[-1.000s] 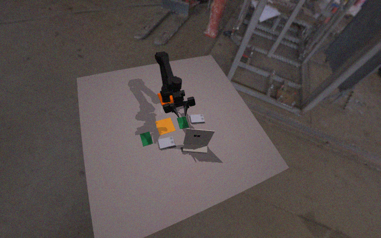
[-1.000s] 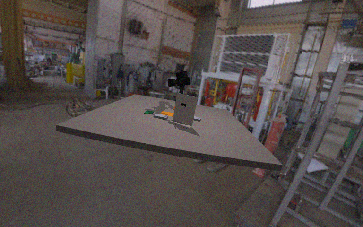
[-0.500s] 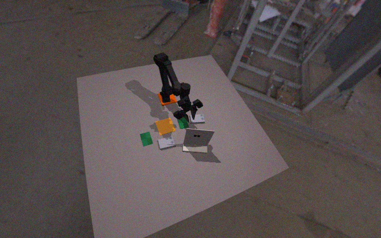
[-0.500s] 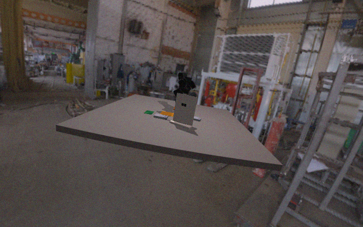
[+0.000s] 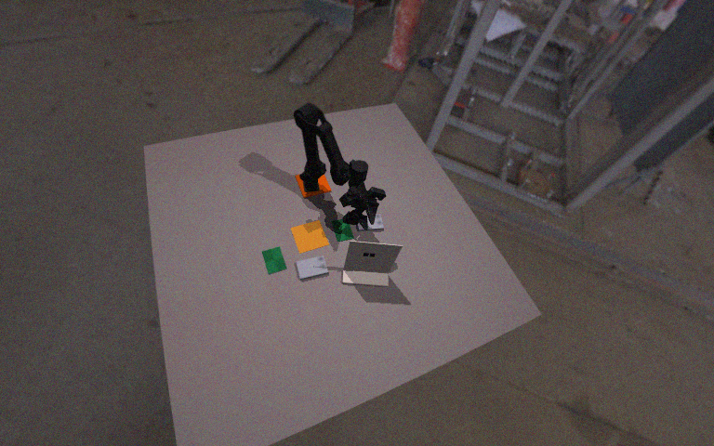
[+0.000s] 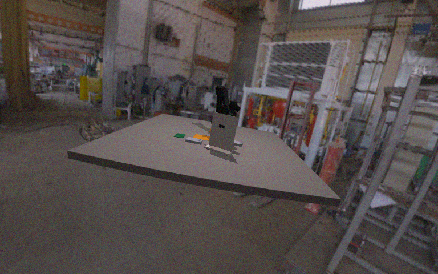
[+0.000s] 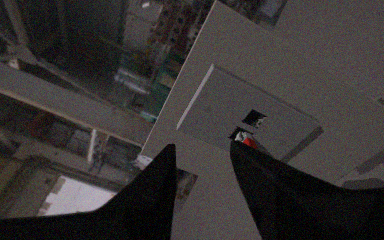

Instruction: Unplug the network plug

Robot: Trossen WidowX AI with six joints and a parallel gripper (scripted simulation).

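Now: the plug 6 cm ahead of my gripper tip and 5 cm below it. The rest, counted from my gripper tip: orange square (11 cm behind, 18 cm to the right, 20 cm below); grey panel (8 cm ahead, 1 cm to the right, 10 cm below).
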